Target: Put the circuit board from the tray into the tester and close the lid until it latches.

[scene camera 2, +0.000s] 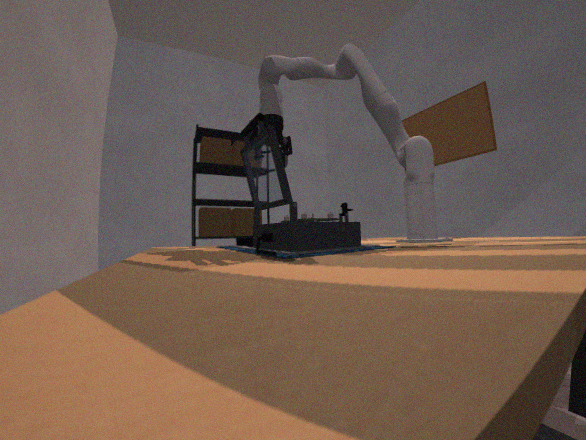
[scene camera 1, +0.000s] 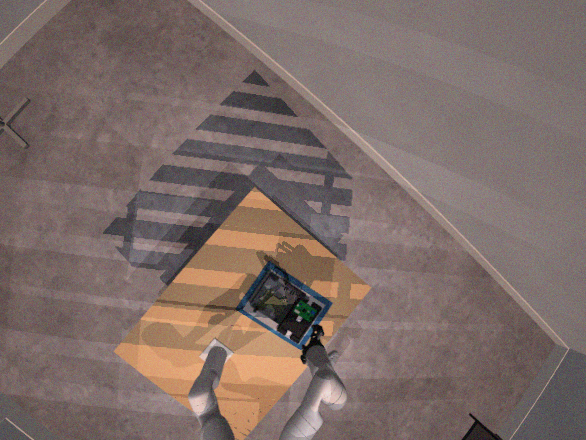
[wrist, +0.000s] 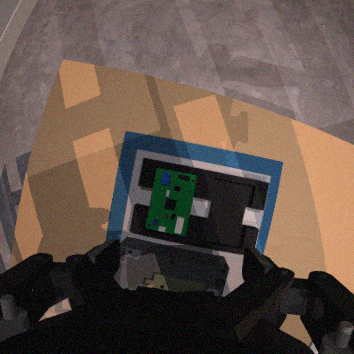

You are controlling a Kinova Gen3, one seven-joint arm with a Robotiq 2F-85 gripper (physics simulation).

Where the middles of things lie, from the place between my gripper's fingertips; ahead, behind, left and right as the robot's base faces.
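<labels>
From my hand: green circuit board (wrist: 172,192), 1 cm to the right, 3 cm ahead, 22 cm below; tester lid (scene camera 2: 262,159), 12 cm ahead, 16 cm to the left, 6 cm below.
</labels>
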